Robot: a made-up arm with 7 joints. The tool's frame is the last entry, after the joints. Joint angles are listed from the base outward. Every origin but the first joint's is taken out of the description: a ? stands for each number. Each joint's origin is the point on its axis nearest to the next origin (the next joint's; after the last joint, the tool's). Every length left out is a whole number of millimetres.
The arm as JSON. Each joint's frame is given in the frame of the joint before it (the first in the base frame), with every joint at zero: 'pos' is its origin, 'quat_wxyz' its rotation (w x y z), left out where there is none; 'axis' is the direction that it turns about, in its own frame. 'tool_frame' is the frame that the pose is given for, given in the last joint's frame.
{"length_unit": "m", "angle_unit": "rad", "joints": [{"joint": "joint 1", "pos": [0.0, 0.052, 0.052], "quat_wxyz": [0.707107, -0.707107, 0.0, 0.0], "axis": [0.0, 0.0, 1.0]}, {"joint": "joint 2", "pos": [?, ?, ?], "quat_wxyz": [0.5, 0.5, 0.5, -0.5], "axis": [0.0, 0.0, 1.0]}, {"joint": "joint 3", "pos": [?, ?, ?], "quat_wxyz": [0.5, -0.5, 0.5, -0.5], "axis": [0.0, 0.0, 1.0]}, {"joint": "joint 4", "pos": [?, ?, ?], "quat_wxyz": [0.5, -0.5, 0.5, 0.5], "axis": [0.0, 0.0, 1.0]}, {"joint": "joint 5", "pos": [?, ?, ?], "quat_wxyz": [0.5, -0.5, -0.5, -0.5], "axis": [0.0, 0.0, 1.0]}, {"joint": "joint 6", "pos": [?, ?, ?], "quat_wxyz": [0.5, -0.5, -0.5, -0.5], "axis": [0.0, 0.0, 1.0]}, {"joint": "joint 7", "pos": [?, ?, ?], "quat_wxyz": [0.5, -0.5, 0.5, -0.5], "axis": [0.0, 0.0, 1.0]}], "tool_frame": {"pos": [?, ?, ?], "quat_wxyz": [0.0, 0.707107, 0.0, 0.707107]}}
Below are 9 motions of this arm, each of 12 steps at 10 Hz.
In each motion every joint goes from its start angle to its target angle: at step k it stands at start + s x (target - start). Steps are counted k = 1, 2, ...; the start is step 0. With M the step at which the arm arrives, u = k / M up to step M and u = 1 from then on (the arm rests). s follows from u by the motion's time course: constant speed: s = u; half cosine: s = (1 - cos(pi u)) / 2; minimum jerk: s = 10 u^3 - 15 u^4 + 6 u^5.
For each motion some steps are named. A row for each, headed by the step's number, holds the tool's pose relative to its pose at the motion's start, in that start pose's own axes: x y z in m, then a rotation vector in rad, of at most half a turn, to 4 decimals.
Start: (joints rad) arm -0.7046 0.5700 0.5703 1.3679 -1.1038 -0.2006 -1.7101
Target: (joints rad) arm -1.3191 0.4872 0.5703 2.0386 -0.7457 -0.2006 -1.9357
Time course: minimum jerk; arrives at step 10
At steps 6, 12:
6: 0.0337 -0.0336 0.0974 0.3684 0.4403 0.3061
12: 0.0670 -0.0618 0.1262 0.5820 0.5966 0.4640

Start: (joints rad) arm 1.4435 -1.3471 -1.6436 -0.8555 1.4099 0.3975 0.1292
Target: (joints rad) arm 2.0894 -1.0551 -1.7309 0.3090 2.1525 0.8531 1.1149
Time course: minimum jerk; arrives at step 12
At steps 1, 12:
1: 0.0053 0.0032 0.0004 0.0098 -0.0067 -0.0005
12: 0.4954 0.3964 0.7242 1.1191 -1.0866 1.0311

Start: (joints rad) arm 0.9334 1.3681 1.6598 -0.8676 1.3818 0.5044 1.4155
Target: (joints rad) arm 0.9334 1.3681 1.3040 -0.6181 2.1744 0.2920 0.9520
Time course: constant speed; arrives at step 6
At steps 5, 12:
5: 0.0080 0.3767 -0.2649 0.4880 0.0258 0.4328
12: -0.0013 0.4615 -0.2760 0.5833 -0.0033 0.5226

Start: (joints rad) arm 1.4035 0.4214 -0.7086 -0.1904 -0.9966 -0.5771 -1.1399
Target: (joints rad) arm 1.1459 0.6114 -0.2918 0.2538 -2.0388 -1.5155 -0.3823
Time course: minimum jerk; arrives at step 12
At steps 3, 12:
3: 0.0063 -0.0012 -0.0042 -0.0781 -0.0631 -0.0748
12: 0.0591 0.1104 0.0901 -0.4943 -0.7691 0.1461

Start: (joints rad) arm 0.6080 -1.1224 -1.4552 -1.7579 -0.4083 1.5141 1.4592
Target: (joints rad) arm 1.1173 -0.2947 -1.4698 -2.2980 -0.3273 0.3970 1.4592
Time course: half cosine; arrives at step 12
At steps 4, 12:
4: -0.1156 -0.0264 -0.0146 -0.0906 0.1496 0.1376
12: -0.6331 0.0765 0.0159 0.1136 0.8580 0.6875

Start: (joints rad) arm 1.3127 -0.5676 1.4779 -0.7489 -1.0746 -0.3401 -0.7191
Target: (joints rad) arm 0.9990 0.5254 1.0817 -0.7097 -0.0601 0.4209 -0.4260
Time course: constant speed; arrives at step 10
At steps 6, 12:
6: 0.0788 0.1730 0.2307 1.2421 0.2609 -0.2637
12: 0.1193 0.0899 0.4567 1.9897 -0.1594 -0.1981

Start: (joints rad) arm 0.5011 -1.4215 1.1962 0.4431 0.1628 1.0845 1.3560
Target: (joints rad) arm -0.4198 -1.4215 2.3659 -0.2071 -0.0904 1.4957 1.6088
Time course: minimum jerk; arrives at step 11
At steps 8, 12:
8: 0.4639 0.5867 0.1207 0.4118 -0.2804 0.6950
12: 0.4937 0.6753 0.2406 0.4810 -0.4201 0.7745

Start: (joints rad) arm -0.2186 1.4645 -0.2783 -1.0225 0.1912 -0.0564 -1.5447
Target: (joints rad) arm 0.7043 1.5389 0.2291 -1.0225 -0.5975 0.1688 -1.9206
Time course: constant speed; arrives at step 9
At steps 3, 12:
3: 0.0606 0.0449 -0.0911 -0.3469 -0.0979 -0.2500
12: 0.2526 0.0506 -0.1935 -0.9223 0.2767 -0.7817

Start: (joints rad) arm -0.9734 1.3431 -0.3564 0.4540 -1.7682 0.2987 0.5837
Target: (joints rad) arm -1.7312 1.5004 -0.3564 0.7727 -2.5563 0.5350 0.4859
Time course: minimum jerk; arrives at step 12
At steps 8, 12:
8: -0.3163 -0.2852 0.3061 -0.9768 0.2769 -0.8685
12: -0.4191 -0.2518 0.4260 -1.2162 0.3914 -1.1027

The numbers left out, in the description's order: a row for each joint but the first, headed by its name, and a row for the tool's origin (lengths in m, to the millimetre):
joint 2: 0.086 -0.128 0.0
joint 3: 0.078 -0.119 0.0
joint 4: 0.252 0.107 0.0
joint 5: 0.106 -0.2 0.0
joint 6: 0.202 0.094 0.0
joint 7: 0.226 0.062 0.0
tool: -0.116 0.038 0.0

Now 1 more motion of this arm.
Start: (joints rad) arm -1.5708 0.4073 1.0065 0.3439 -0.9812 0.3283 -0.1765
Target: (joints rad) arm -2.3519 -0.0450 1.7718 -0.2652 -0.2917 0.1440 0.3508
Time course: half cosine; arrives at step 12
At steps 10, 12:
10: 0.5166 0.0074 0.5743 0.6212 -1.6948 -0.3414
12: 0.5213 -0.0207 0.6205 0.5880 -1.8137 -0.3227

